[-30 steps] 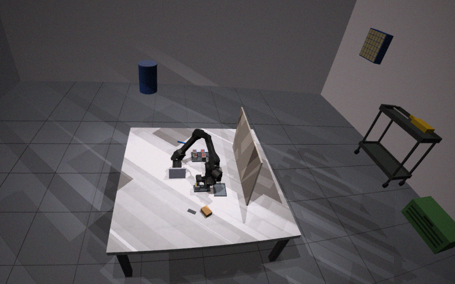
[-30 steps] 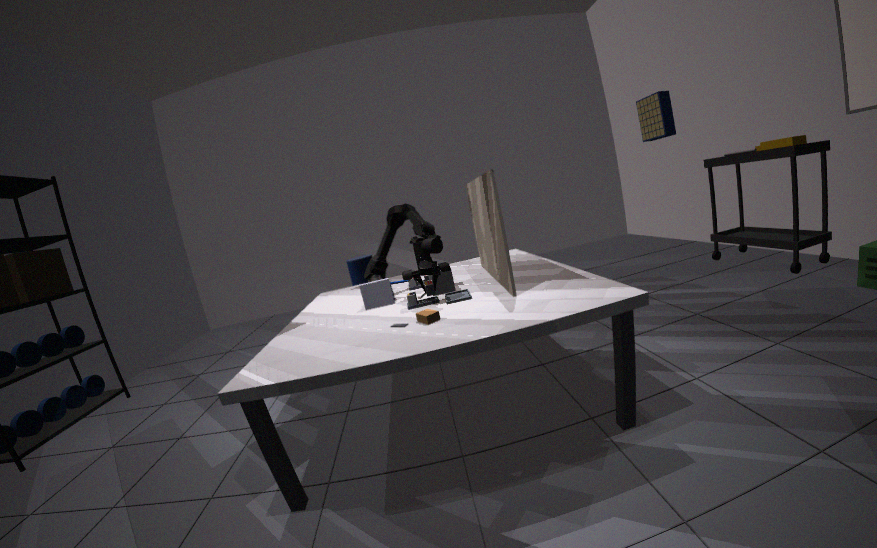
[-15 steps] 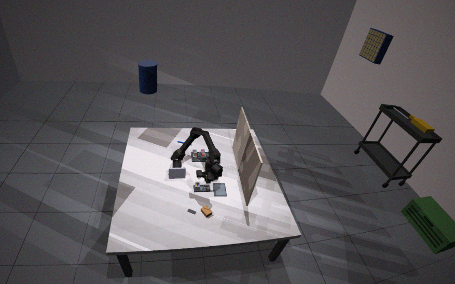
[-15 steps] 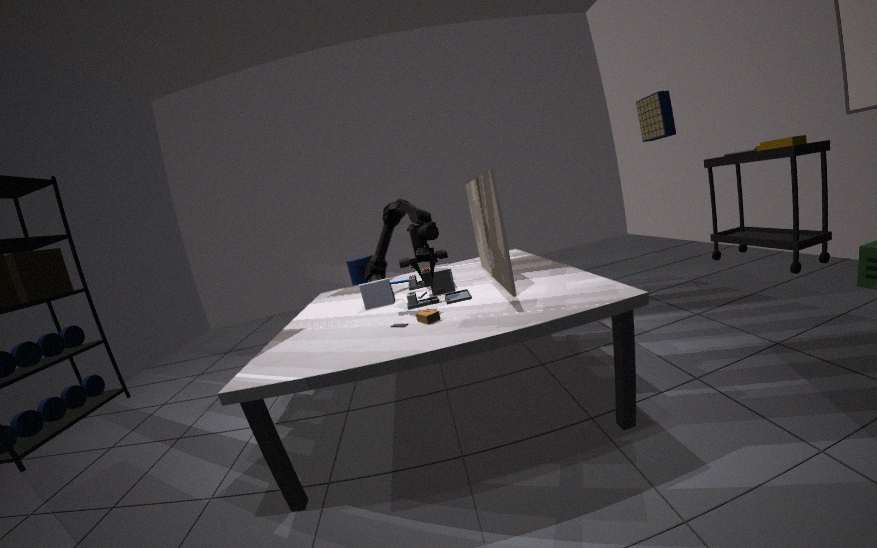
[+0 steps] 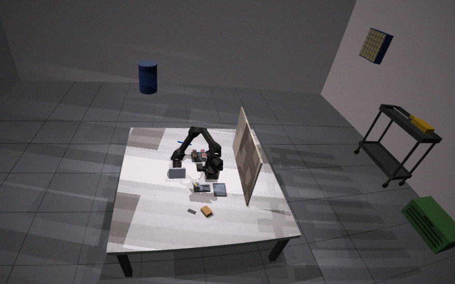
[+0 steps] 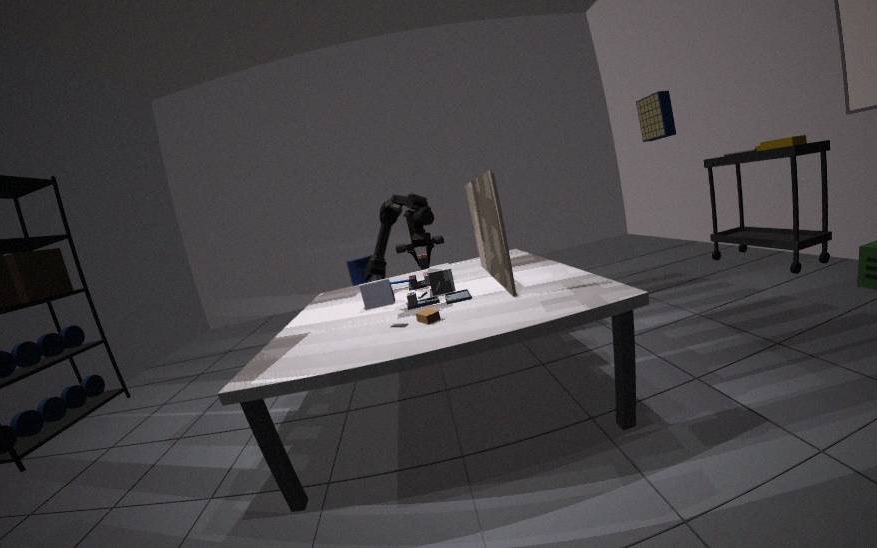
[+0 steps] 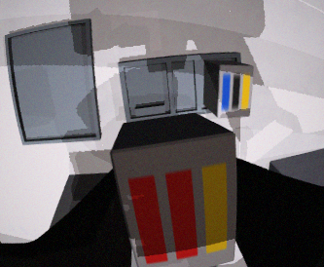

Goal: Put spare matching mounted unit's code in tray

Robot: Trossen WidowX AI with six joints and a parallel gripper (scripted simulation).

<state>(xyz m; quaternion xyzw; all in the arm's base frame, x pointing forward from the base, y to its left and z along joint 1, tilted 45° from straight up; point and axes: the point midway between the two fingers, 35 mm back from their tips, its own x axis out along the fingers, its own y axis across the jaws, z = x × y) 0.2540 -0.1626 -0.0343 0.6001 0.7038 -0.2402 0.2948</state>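
Right now the holder is 40 mm behind my gripper tip, 10 mm to the right of it and 140 mm below it. The rest, counted from my gripper tip: mounted unit 40 mm ahead, 190 mm to the left, 100 mm below; orange box 10 mm behind, 230 mm to the right, 140 mm below; spare 30 mm above.
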